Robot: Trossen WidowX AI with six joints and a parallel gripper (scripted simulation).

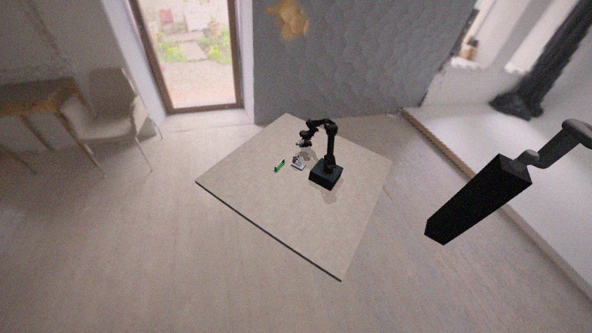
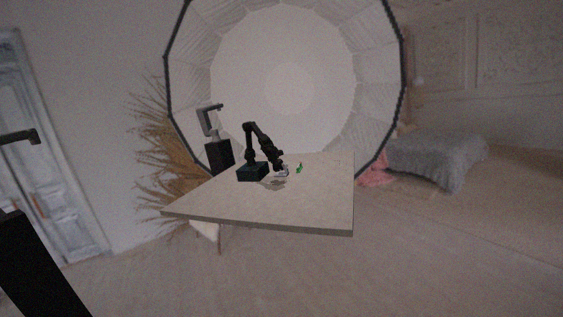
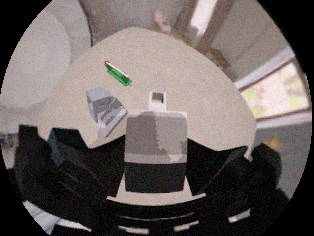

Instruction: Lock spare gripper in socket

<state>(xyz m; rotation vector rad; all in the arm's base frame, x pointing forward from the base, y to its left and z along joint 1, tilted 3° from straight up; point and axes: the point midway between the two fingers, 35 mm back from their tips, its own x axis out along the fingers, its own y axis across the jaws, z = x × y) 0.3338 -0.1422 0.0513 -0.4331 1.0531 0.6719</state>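
Right now my gripper tip is 5 cm past the grey mount, 14 cm to the right of it and 6 cm above it. Also, from my gripper tip: spare gripper: 2 cm above; then green strip: 5 cm ahead, 26 cm to the left, 9 cm below.
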